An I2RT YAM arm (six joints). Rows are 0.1 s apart.
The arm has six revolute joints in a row. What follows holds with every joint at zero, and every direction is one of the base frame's. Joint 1 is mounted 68.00 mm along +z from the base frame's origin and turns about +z. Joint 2 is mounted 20.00 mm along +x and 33.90 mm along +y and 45.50 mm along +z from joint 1 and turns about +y. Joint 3 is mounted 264.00 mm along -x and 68.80 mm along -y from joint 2 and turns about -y. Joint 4 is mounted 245.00 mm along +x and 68.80 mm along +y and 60.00 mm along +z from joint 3 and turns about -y. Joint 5 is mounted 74.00 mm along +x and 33.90 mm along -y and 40.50 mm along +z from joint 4 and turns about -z. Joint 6 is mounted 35.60 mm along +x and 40.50 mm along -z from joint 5 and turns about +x. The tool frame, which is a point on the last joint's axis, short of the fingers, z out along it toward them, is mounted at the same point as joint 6; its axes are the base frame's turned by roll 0.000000, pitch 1.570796 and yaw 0.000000 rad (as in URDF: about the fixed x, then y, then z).
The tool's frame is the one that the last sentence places.
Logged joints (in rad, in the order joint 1, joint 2, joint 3, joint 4, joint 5, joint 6), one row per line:
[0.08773 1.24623 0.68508 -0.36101 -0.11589 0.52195]
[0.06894 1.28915 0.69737 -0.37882 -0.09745 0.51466]
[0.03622 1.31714 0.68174 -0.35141 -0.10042 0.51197]
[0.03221 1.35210 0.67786 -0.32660 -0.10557 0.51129]
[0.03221 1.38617 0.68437 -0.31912 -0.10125 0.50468]
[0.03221 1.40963 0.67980 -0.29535 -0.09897 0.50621]
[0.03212 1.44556 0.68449 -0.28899 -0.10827 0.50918]
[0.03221 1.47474 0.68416 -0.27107 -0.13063 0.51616]
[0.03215 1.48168 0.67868 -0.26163 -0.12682 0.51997]
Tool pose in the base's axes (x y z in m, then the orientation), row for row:
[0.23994 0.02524 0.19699 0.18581 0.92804 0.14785 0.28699]
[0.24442 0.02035 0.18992 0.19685 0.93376 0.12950 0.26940]
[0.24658 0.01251 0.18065 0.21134 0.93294 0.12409 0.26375]
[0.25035 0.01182 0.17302 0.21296 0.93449 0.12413 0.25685]
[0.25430 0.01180 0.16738 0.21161 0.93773 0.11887 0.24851]
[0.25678 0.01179 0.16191 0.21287 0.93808 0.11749 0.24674]
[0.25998 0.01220 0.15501 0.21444 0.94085 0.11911 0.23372]
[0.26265 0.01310 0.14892 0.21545 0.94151 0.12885 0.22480]
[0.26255 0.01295 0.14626 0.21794 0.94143 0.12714 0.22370]
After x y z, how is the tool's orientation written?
As a quaternion, x y z w.
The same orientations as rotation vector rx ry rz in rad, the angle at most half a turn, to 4 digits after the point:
[0.4964 2.4795 0.3950]
[0.5307 2.5171 0.3491]
[0.5714 2.5222 0.3355]
[0.5778 2.5354 0.3368]
[0.5766 2.5551 0.3239]
[0.5806 2.5584 0.3204]
[0.5888 2.5834 0.3271]
[0.5944 2.5974 0.3555]
[0.6016 2.5987 0.3509]

